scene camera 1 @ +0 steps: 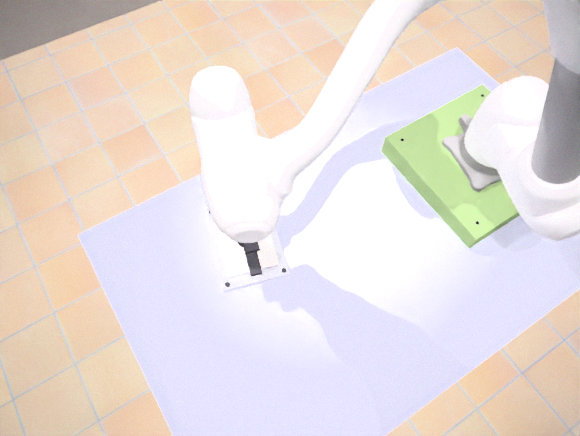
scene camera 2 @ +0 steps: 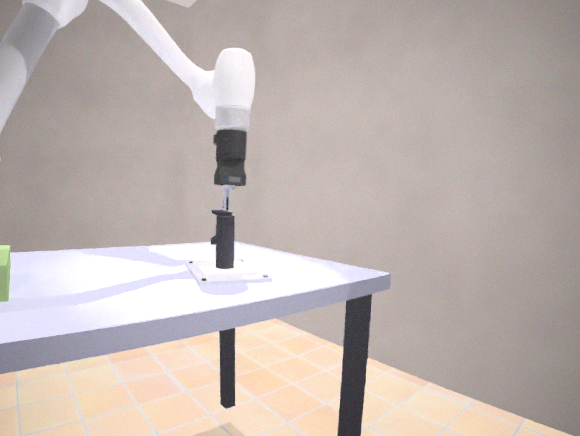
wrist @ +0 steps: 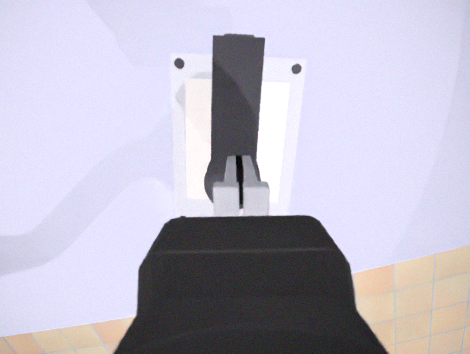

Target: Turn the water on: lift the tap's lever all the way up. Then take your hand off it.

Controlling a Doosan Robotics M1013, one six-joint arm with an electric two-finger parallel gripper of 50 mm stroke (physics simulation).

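Frame: origin at the arm's base, x back, y right, z up, level; millimetres.
Seen in the pictures: gripper, between the fingertips: (scene camera 2: 226,210) (wrist: 239,170); arm's base, origin of its link: (scene camera 1: 484,156).
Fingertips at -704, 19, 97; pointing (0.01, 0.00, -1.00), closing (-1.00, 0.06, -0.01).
Note:
Pixels of each thing's top centre, then the offset from my fingertips to it, as dx, dy, dz. "*": a spot on its surface instead.
- black tap, a spot on its surface: (scene camera 2: 225,247) * +13, +37, -91
- white base plate, centre of its top: (wrist: 234,151) (scene camera 2: 224,268) (scene camera 1: 246,239) +6, +15, -149
- flat dark lever, centre of its top: (wrist: 235,118) (scene camera 1: 247,230) (scene camera 2: 221,210) +0, -36, -3
The black tap (scene camera 2: 225,247) stands upright on a white base plate (scene camera 1: 250,281) (scene camera 2: 257,277) (wrist: 178,125). Its short spout (scene camera 1: 254,266) (scene camera 2: 214,240) sticks out on one side. The flat dark lever (scene camera 1: 251,246) (scene camera 2: 218,212) (wrist: 236,90) lies across the tap's top; in scene camera 2 it looks nearly level, its exact angle hard to read. My gripper (scene camera 2: 226,210) (wrist: 239,170) is shut and empty, pointing down. Its fingertips are over the lever's rear part, at or very close to its top; contact cannot be told. In scene camera 1 the arm hides the fingers.
The pale table (scene camera 1: 165,325) (scene camera 2: 300,295) carries the tap's plate near one end. A green block (scene camera 1: 430,170) (scene camera 2: 4,272), with the arm's grey base (scene camera 1: 472,167) on it, stands farther along the table. The arm reaches over the table between them. A plain wall (scene camera 2: 450,175) stands behind.

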